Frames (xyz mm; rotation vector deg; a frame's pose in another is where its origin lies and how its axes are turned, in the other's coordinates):
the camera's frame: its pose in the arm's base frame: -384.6 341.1 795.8 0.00 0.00 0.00
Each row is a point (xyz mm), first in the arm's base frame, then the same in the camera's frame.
Working: the arm's base frame: its pose in the camera's frame: 384.6 -341.1 -795.8 0.00 0.00 0.00

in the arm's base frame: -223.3 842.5 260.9
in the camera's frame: 161.3 501.4 -534.9
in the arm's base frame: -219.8 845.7 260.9
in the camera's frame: 164.8 504.6 -534.9
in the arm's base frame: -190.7 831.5 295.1
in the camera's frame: 193.9 490.4 -500.7
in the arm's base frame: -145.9 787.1 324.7
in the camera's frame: 238.7 446.0 -471.1
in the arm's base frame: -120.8 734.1 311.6
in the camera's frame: 263.8 393.0 -484.2
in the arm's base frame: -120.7 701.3 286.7
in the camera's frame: 263.9 360.2 -509.1
